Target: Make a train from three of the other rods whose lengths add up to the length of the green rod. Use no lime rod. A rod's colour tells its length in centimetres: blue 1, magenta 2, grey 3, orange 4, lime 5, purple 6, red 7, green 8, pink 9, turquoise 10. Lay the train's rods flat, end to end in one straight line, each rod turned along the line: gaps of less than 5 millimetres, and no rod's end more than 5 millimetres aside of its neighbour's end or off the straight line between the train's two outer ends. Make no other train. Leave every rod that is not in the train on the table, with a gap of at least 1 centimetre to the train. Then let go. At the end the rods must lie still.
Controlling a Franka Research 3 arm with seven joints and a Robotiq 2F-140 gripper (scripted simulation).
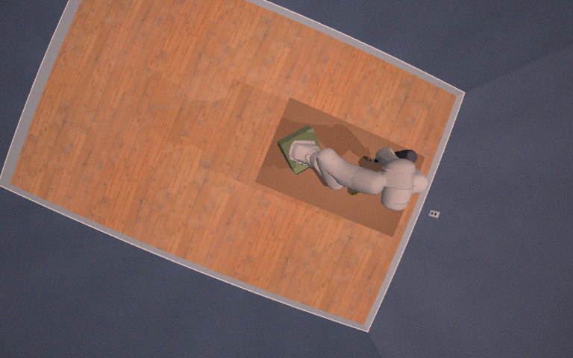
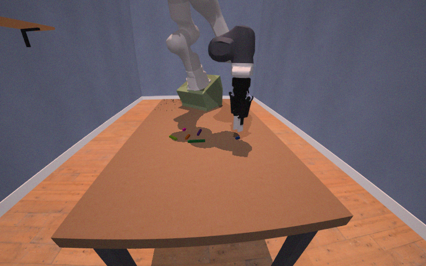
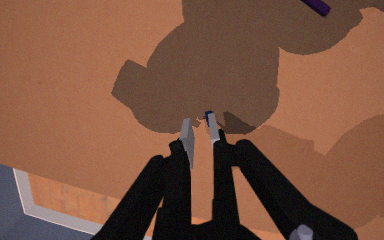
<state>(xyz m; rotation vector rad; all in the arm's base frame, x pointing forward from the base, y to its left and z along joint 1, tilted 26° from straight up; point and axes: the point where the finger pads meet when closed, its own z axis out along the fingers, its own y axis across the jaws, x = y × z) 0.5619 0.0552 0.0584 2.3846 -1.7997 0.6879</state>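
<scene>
My hand is 130 mm past the purple rod, 150 mm to the left of it and 80 mm above it. Also, from my hand: green rod 40 mm behind, 190 mm to the right, 80 mm below; orange rod 100 mm behind, 220 mm to the right, 80 mm below; magenta rod 180 mm behind, 220 mm to the right, 80 mm below.
</scene>
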